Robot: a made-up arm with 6 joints. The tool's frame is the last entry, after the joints.
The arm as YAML. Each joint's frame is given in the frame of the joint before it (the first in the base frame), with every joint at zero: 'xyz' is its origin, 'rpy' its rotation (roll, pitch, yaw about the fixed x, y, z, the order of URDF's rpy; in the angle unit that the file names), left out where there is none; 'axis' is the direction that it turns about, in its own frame. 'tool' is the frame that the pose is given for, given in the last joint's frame.
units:
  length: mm
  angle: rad
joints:
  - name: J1
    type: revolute
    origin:
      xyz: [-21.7, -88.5, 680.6]
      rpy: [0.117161, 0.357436, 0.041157]
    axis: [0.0, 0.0, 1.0]
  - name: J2
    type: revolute
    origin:
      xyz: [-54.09, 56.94, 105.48]
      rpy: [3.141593, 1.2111, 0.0]
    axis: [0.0, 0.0, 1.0]
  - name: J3
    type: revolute
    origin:
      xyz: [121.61, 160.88, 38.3]
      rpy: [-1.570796, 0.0, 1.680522]
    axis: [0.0, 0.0, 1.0]
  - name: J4
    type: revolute
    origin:
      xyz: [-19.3, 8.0, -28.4]
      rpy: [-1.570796, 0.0, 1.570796]
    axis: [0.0, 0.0, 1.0]
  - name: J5
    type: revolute
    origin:
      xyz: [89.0, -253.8, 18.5]
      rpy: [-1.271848, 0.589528, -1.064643]
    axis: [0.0, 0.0, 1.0]
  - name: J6
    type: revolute
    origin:
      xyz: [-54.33, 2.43, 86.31]
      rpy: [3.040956, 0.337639, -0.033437]
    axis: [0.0, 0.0, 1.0]
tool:
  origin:
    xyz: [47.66, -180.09, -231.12]
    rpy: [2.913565, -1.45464, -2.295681]
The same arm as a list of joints. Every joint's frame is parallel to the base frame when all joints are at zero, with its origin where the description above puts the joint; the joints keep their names.
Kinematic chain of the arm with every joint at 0, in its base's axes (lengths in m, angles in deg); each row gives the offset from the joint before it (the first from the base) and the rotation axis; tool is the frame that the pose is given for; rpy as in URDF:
J1: xyz -0.0217 -0.0885 0.6806 axis 0.35199 -0.102497 0.930375
J2: xyz -0.0135 0.0437 0.1233 axis -x
J3: xyz -0.0383 -0.1466 -0.1385 axis +z
J4: xyz 0.008 0.0193 -0.0284 axis +y
J5: xyz 0.089 0.0185 0.2538 axis 0.915208 0.244802 -0.320103
J6: xyz 0.0571 0.0494 -0.0686 axis -0.993261 0.026199 0.112896
tool: xyz 0.2176 -0.1803 -0.0909 rpy 180 0 180

